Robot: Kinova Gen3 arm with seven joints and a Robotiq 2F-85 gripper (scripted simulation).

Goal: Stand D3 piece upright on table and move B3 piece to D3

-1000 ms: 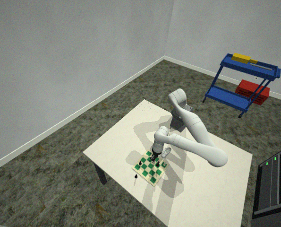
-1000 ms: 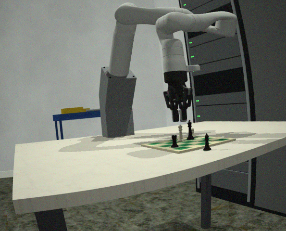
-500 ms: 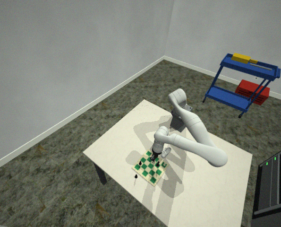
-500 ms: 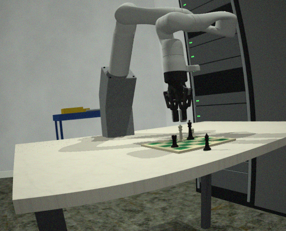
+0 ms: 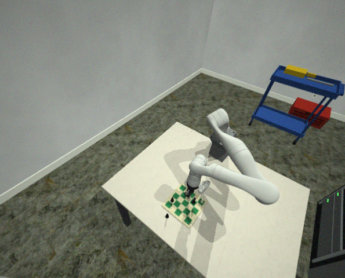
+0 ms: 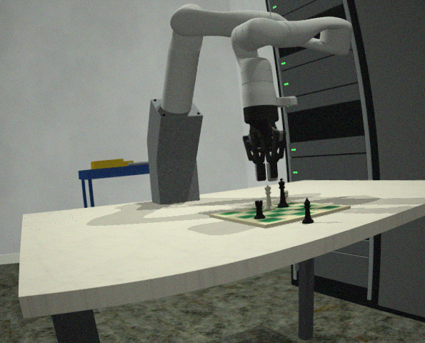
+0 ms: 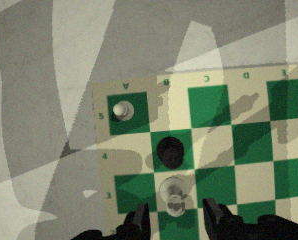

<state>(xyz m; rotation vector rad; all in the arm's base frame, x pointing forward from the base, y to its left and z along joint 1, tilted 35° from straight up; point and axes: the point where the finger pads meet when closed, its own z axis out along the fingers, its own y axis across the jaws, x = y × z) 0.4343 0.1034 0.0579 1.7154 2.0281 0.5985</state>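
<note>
Now: hand 5 cm above the white piece. The rest, counted from my hand: white pawn 7 cm to the left, 7 cm below, 5 cm behind; chessboard 8 cm below, 4 cm ahead, 1 cm to the left; tall black piece 5 cm below, 4 cm to the left, 1 cm behind.
</note>
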